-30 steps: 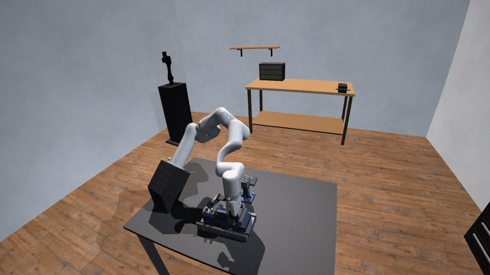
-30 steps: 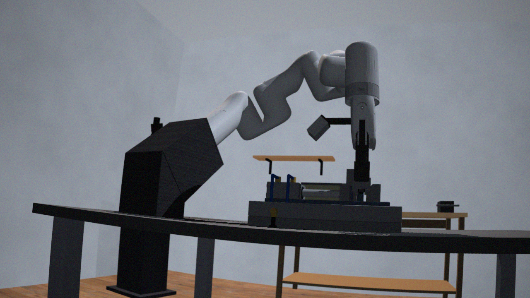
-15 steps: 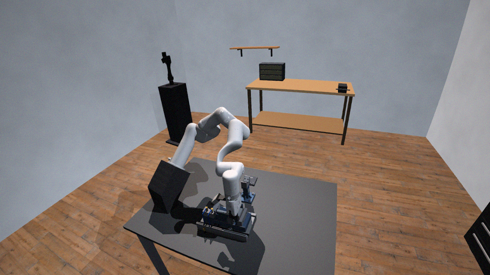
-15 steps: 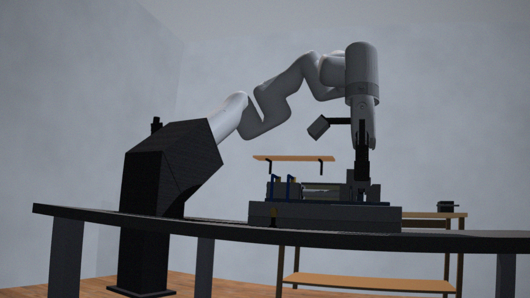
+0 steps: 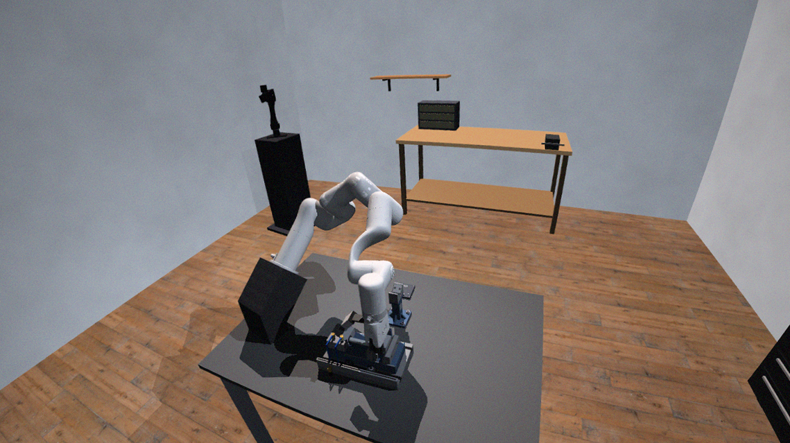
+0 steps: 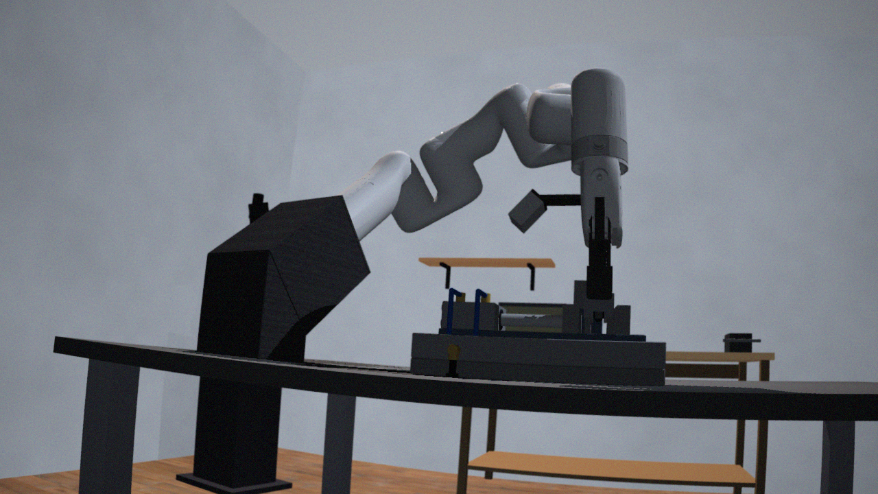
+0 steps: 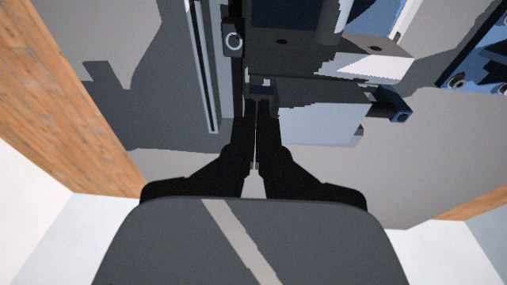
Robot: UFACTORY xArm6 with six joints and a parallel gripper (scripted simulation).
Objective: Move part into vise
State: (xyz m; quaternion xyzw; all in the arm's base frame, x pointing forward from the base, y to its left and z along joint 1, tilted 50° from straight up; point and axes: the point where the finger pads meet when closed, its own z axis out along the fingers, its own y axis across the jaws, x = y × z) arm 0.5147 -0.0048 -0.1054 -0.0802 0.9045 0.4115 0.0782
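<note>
My gripper is now 1 cm past the part, 4 cm to the right of it and 3 cm above it. Round my hand: moving jaw (4 cm behind, 3 cm to the left, 5 cm below); work stop (2 cm behind, 9 cm to the left, 3 cm below); fixed jaw (2 cm ahead, 5 cm to the left, 5 cm below).
</note>
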